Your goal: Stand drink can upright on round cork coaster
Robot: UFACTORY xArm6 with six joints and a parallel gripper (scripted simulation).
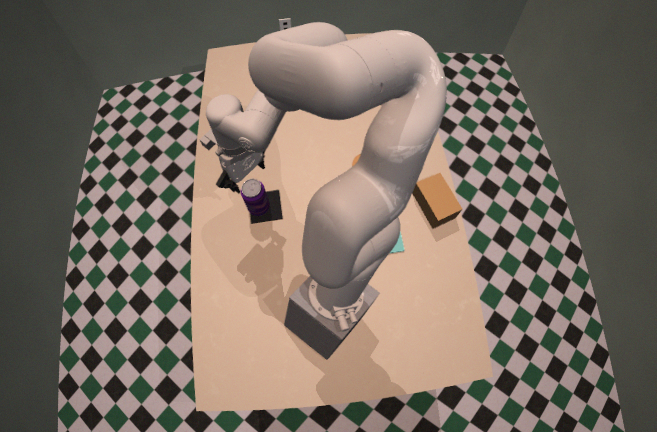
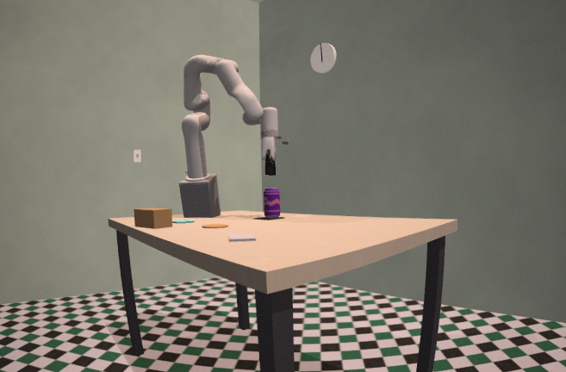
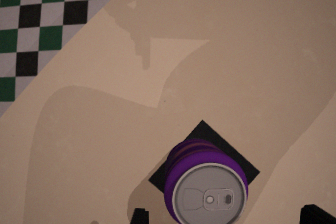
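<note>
My gripper is now 13 cm above the drink can. The rest, counted from my hand: thin teal piece: 33 cm to the right, 21 cm behind, 19 cm below; black square coaster: 19 cm below, 2 cm to the right; round cork coaster: 36 cm to the right, 19 cm below, 4 cm ahead.
</note>
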